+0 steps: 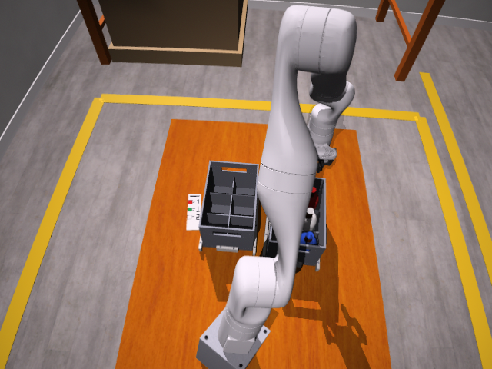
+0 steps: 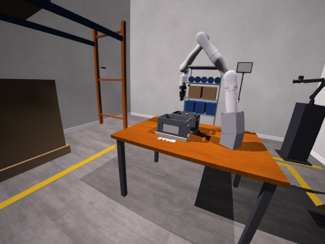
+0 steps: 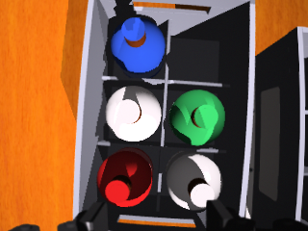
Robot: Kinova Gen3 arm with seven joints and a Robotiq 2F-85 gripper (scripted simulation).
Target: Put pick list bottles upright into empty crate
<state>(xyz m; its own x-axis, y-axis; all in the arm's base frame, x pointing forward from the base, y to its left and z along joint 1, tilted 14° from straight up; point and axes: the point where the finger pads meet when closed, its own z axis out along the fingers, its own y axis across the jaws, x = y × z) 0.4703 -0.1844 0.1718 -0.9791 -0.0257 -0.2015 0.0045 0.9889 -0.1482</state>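
Right now the red bottle is 20 mm ahead of my hand, 40 mm to the right of it and 240 mm below it. From my hand the other things lie so: pick list: 390 mm to the left, 320 mm below; then blue bottle: 160 mm behind, 20 mm to the right, 240 mm below; then green bottle: 60 mm behind, 50 mm to the left, 240 mm below.
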